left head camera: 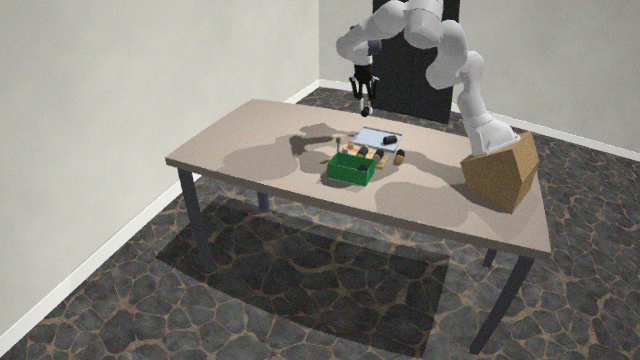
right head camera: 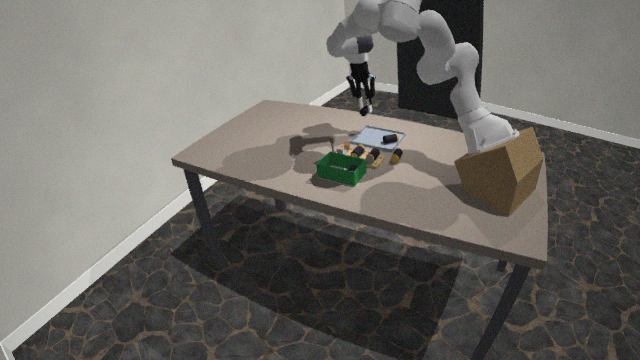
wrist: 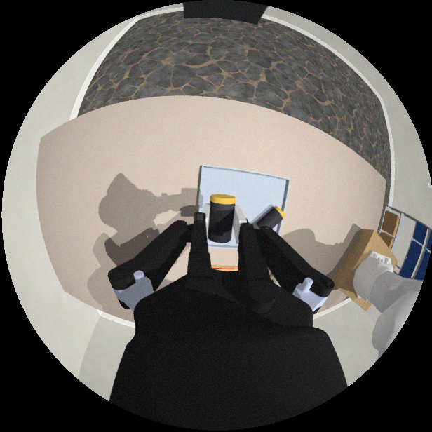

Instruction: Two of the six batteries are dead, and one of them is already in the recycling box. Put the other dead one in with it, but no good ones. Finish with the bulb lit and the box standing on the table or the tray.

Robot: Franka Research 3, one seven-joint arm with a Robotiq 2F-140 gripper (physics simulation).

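Note:
My gripper is shut on a black battery with a yellow end and holds it in the air above the tray. The pale blue tray lies on the table; another black and yellow battery lies on it. The open green box stands on the table with a dark battery inside. Two batteries sit in the wooden holder. The bulb's state is too small to tell.
Another battery is on the table right of the holder. A thin upright post stands behind the green box. The arm's brown angular base stands at the table's right end.

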